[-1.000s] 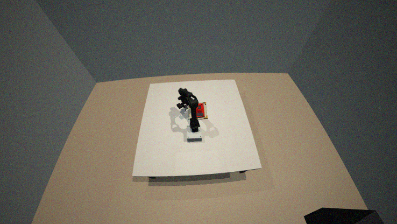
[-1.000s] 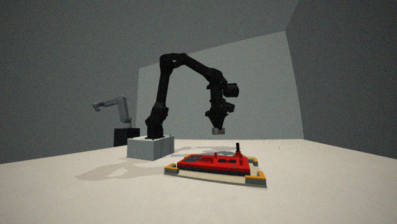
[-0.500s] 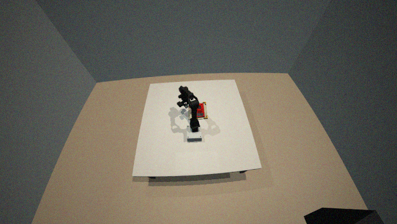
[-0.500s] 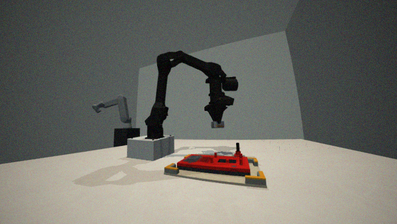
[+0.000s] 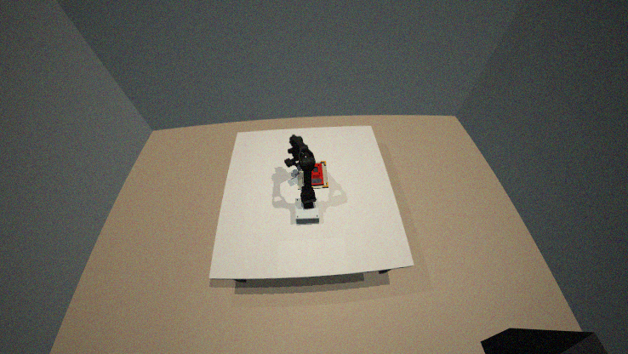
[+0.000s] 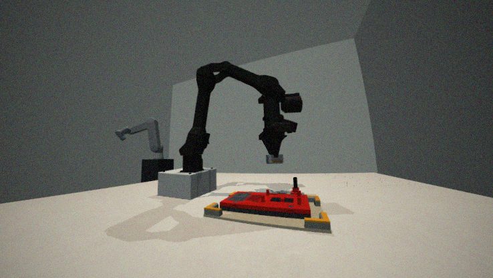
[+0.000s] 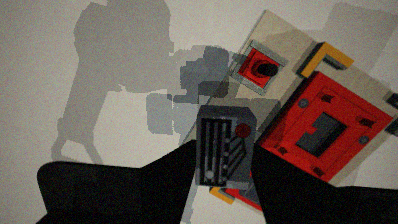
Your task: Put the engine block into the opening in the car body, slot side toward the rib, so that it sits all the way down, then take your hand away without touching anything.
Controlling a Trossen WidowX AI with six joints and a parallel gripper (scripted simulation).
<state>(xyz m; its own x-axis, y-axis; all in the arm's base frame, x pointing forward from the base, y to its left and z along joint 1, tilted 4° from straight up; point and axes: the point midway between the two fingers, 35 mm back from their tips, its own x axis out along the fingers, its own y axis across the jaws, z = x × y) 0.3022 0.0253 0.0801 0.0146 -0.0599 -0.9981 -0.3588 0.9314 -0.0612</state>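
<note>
Right now the beige base plate is 1 cm behind my gripper tip, 11 cm to the right of it and 11 cm below it. Round my gripper tip: grey engine block: 1 cm below.
</note>
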